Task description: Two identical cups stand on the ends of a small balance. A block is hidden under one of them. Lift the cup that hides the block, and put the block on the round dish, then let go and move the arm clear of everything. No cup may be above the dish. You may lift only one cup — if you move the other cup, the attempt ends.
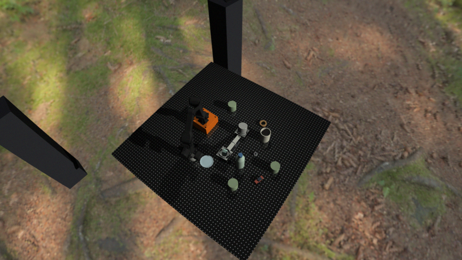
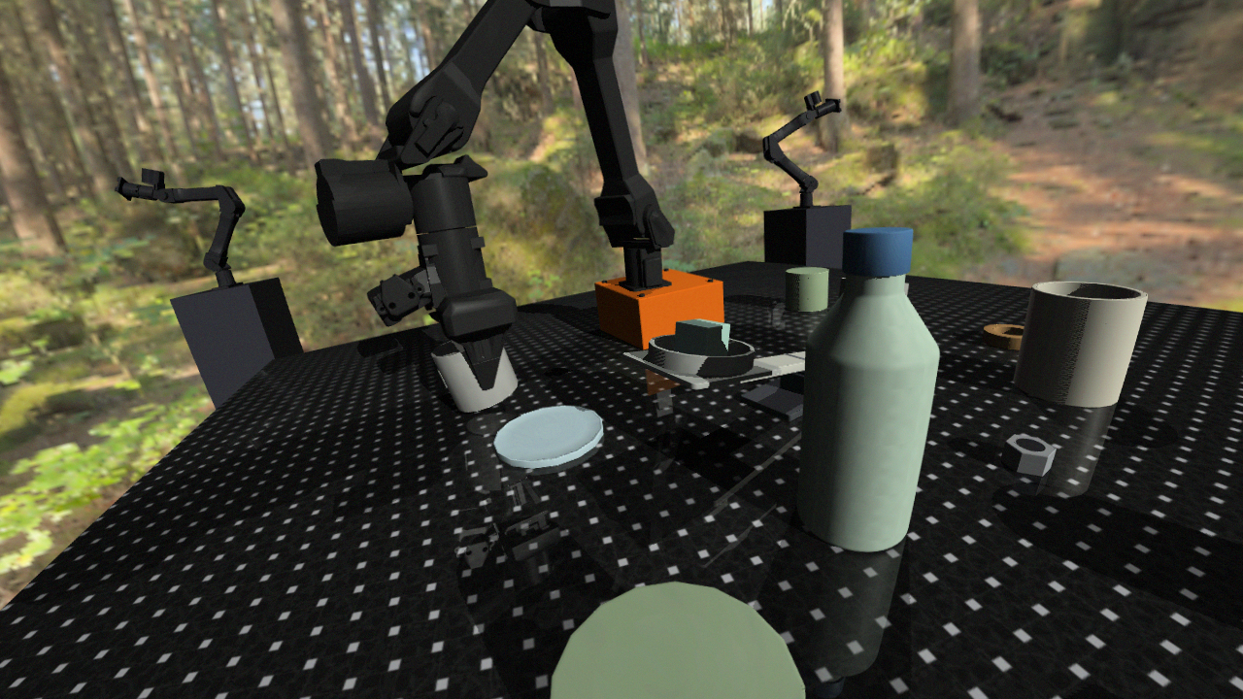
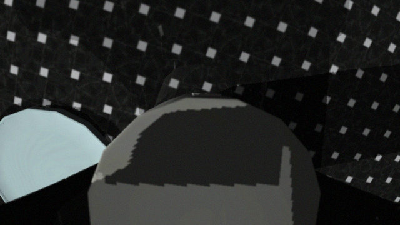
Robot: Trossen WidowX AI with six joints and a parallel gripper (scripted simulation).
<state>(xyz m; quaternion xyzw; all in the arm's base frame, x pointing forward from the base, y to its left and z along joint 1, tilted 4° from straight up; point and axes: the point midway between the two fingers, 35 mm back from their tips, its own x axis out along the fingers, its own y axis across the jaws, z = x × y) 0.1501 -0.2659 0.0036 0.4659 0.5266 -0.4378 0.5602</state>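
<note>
My gripper tip is 170 mm short of the pale green block, 170 mm to the right of it and 50 mm below it. Also, from my gripper tip: round pale blue dish 100 mm ahead, 50 mm to the left, 30 mm below; then red thing 480 mm ahead, 200 mm to the left, 20 mm below; then metal nut 330 mm ahead, 340 mm to the left, 30 mm below.
</note>
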